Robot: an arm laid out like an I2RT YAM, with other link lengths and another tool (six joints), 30 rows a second.
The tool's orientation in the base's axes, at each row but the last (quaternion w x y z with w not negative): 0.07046, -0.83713, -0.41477, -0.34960; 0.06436, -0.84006, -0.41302, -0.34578; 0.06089, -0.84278, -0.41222, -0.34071; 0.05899, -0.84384, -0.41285, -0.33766; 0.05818, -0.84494, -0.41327, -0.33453; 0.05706, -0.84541, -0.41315, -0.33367; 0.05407, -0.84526, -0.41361, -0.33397; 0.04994, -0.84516, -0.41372, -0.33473; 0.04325, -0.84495, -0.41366, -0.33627; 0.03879, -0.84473, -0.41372, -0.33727; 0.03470, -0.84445, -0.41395, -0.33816; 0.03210, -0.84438, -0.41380, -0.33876
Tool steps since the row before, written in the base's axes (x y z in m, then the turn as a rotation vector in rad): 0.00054, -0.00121, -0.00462, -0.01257, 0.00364, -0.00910; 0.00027, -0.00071, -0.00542, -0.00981, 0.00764, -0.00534; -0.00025, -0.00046, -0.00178, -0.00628, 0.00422, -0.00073; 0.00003, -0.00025, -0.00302, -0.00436, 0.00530, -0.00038; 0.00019, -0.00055, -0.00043, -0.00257, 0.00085, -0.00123; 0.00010, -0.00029, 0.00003, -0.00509, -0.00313, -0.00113; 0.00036, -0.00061, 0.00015, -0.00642, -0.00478, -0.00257; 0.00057, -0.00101, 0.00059, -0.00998, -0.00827, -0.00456; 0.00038, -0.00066, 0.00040, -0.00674, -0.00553, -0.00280; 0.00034, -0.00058, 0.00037, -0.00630, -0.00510, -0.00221; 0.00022, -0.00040, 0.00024, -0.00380, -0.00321, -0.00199; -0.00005, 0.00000, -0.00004, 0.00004, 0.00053, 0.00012
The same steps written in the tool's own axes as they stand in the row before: -0.00353, 0.00039, 0.00324, -0.00868, -0.01327, 0.00165; -0.00378, -0.00030, 0.00394, -0.00254, -0.01316, 0.00185; -0.00152, -0.00020, 0.00105, -0.00039, -0.00751, -0.00112; -0.00202, -0.00036, 0.00223, 0.00137, -0.00674, 0.00002; -0.00054, 0.00042, 0.00022, -0.00131, -0.00267, -0.00006; -0.00013, 0.00027, -0.00008, -0.00498, -0.00191, -0.00293; -0.00016, 0.00069, -0.00015, -0.00753, -0.00208, -0.00311; -0.00007, 0.00119, -0.00052, -0.01260, -0.00279, -0.00471; -0.00004, 0.00079, -0.00034, -0.00831, -0.00187, -0.00338; -0.00002, 0.00071, -0.00030, -0.00747, -0.00170, -0.00344; -0.00003, 0.00047, -0.00020, -0.00499, -0.00108, -0.00162; -0.00005, -0.00005, 0.00000, 0.00045, -0.00029, 0.00011
